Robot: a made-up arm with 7 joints.
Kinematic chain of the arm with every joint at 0, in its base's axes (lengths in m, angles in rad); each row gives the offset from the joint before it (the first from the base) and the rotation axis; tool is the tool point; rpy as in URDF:
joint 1: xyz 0 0 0.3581 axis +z
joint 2: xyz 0 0 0 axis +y
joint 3: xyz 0 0 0.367 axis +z
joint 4: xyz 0.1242 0 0 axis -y
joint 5: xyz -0.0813 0 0.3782 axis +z
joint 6: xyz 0 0 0 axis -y
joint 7: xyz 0.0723 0 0 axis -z
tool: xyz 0 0 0 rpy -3.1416 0 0
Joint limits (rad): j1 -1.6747..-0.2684 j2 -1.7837..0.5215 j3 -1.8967..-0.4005 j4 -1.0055..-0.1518 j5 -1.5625..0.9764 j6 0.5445..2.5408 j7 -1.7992..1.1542
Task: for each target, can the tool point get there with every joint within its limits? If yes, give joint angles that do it. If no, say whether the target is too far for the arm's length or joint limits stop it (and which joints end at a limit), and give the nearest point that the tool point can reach.
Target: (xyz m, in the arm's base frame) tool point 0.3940 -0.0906 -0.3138
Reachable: no: joint limits stop it (at a limit: joint 1, joint 2, joint 3, joint 4, joint 5, joint 6) | nearest point -0.0033 0.7570 0.1003 | short by 1.024 m
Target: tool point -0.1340 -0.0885 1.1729
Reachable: yes | joints -1.4088 0.0644 -1.6691 -0.3032 -0.6829 2.2175 0.5360
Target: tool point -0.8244 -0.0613 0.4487
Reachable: yes | joints -0.3915 -1.5485 -1.2995 -0.8482 0.7306 2.1913 -0.7750
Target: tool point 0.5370 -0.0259 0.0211
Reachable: no: joint limits stop it (at a limit: joint 1, joint 2, joint 3, joint 4, joint 6) | nearest point 0.6183 -0.3277 0.6722 | short by 0.722 m
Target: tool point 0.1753 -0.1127 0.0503
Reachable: no: joint limits stop it (at a limit: joint 2, joint 3, joint 4, joint 6) | nearest point 0.5869 -0.3773 0.6694 | short by 0.789 m
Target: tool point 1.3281 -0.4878 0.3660
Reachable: no: too far | nearest point 0.6371 -0.3336 0.6973 | short by 0.782 m
